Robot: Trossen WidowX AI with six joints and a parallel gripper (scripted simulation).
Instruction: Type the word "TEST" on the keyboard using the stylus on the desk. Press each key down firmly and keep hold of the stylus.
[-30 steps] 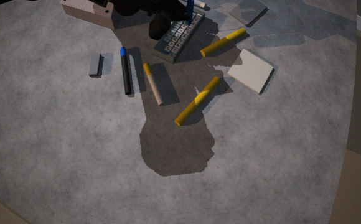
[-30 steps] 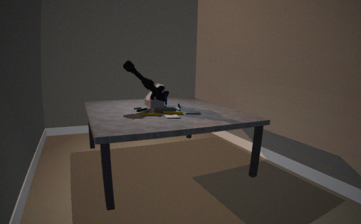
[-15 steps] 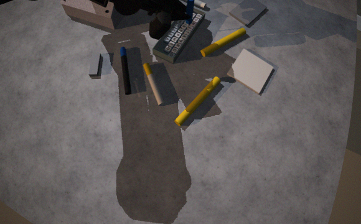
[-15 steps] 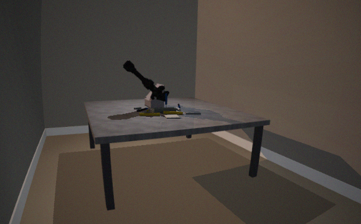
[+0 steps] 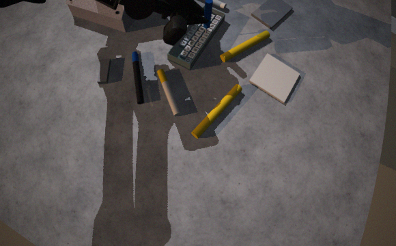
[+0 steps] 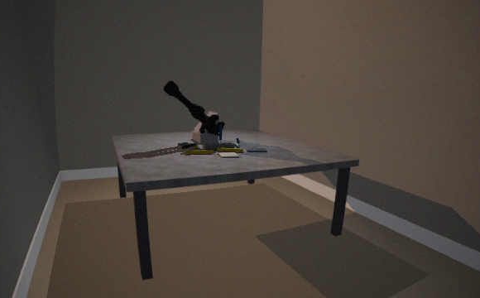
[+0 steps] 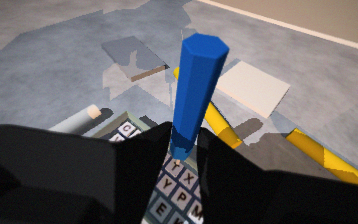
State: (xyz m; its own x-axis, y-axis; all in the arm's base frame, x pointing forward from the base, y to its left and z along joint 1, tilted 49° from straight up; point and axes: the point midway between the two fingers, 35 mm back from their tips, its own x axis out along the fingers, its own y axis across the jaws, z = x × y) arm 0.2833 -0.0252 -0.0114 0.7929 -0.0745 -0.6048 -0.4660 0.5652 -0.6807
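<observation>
The T key is 7 cm below my gripper tip. From my gripper tip the other things lie so: blue stylus 2 cm below; yellow-and-white marker 2 cm behind, 17 cm to the right, 8 cm below; white cylinder 5 cm behind, 13 cm to the left, 8 cm below.
</observation>
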